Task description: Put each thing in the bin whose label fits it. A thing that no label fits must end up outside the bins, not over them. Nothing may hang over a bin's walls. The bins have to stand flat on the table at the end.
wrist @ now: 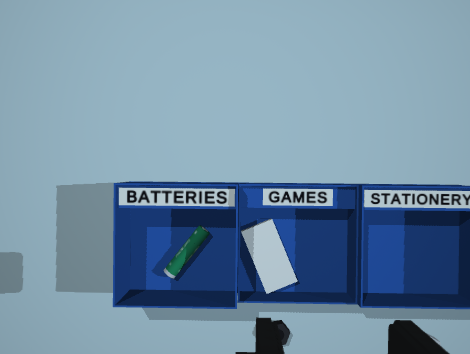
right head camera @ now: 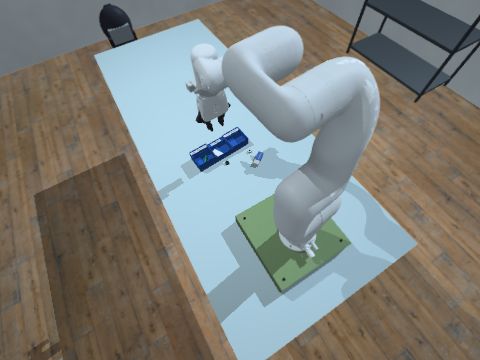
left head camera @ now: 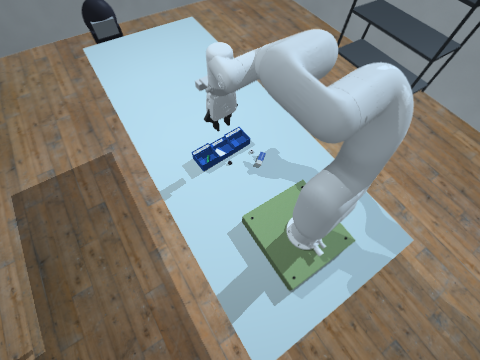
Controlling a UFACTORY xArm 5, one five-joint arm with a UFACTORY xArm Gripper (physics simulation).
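Frame: origin at the arm's base, x back, y right, z up, level; centimetres.
Where they show: gripper, between the fingertips: (right head camera: 215,126) (left head camera: 221,126).
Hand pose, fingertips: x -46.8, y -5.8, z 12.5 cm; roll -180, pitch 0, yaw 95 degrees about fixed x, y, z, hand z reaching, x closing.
Observation:
After its pixels a point has its place.
A row of three blue bins stands on the table. The BATTERIES bin (wrist: 175,298) @(x -43.7, y -13.4, z -2.7 cm) holds a green cylindrical battery (left head camera: 208,159) @(x -46.5, y -13.1, z -3.9 cm) (right head camera: 205,158) @(x -47.2, y -12.9, z -3.9 cm) (wrist: 186,252) @(x -46.8, y -13.1, z -3.9 cm), lying diagonally. The GAMES bin (wrist: 325,296) @(x -44.7, y -2.6, z -3.8 cm) holds a white block (left head camera: 220,152) @(x -47.3, y -6.7, z -4.2 cm) (right head camera: 217,151) @(x -48.0, y -6.7, z -4.2 cm) (wrist: 270,256) @(x -47.1, y -6.9, z -4.2 cm), tilted against its left wall. The STATIONERY bin (wrist: 415,299) @(x -45.3, y 3.8, z -3.4 cm) looks empty where it shows. A small black thing (left head camera: 230,163) @(x -40.5, y -5.7, z -4.8 cm) (right head camera: 227,163) @(x -40.6, y -5.7, z -4.9 cm), a small white thing (left head camera: 251,151) @(x -41.2, y 5.6, z -5.0 cm) (right head camera: 249,151) @(x -41.0, y 5.6, z -4.8 cm) and a blue-and-white piece (left head camera: 259,159) @(x -35.6, y 6.0, z -4.4 cm) (right head camera: 257,159) @(x -35.4, y 6.2, z -4.4 cm) lie on the base side. My gripper (left head camera: 222,125) @(x -46.8, y -5.8, z 12.5 cm) (right head camera: 215,126) @(x -46.8, y -5.8, z 12.5 cm) (wrist: 332,337) @(x -46.8, y -5.8, z 12.5 cm) is open and empty above the bins.
The green base plate (left head camera: 265,245) @(x -3.2, y -14.4, z 0.1 cm) (right head camera: 257,245) @(x -3.2, y -14.0, z 0.1 cm) carries the arm on the near part of the table (left head camera: 200,215) @(x -26.5, y -27.6, z -5.6 cm) (right head camera: 195,215) @(x -26.3, y -27.7, z -5.6 cm). A dark shelf unit (left head camera: 443,49) (right head camera: 434,80) stands on the floor to the right. In the wrist view, a finger partly covers a dark faceted thing.

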